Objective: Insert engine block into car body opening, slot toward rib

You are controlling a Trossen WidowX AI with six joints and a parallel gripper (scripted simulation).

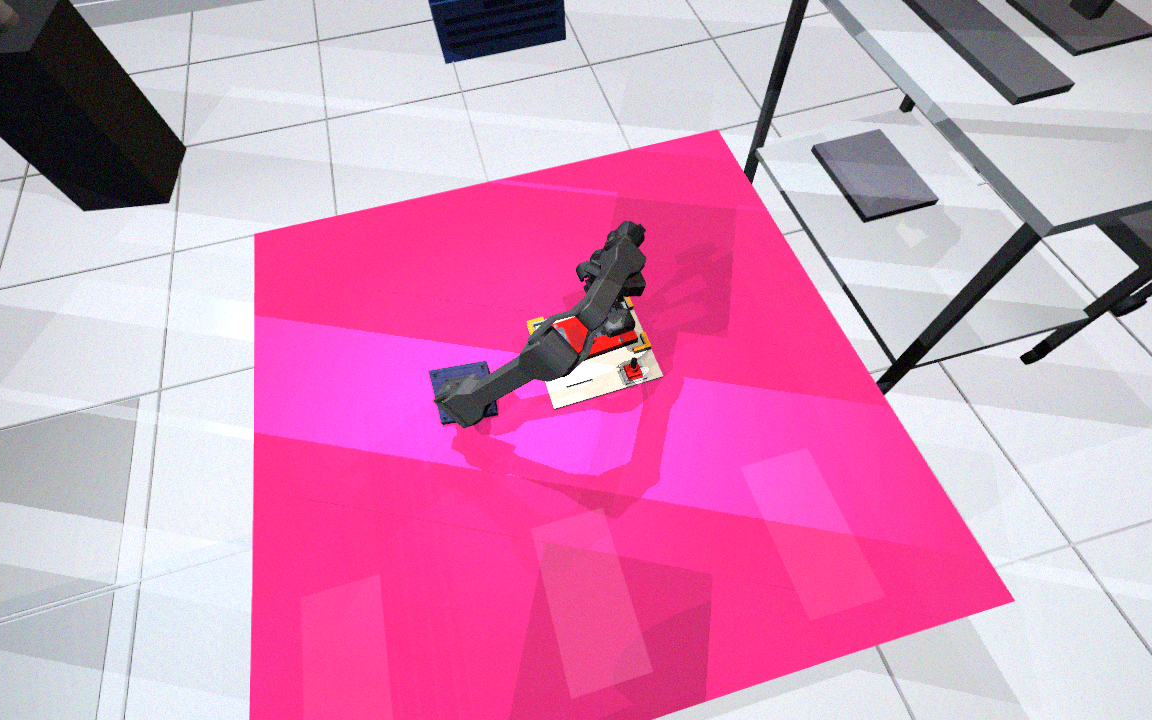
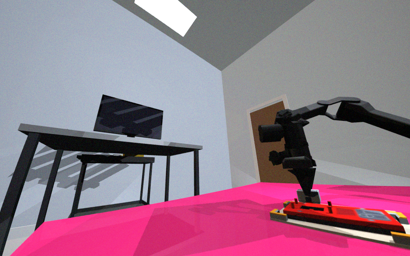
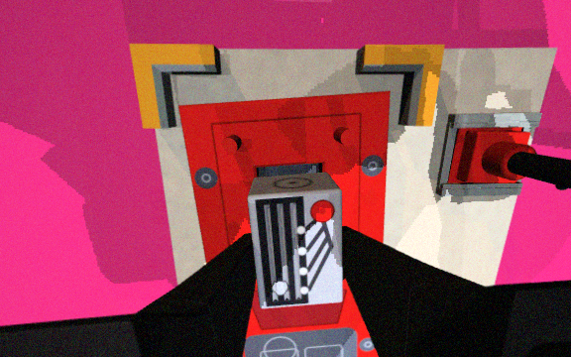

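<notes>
Right now my gripper tip is 10 mm above the grey engine block.
</notes>
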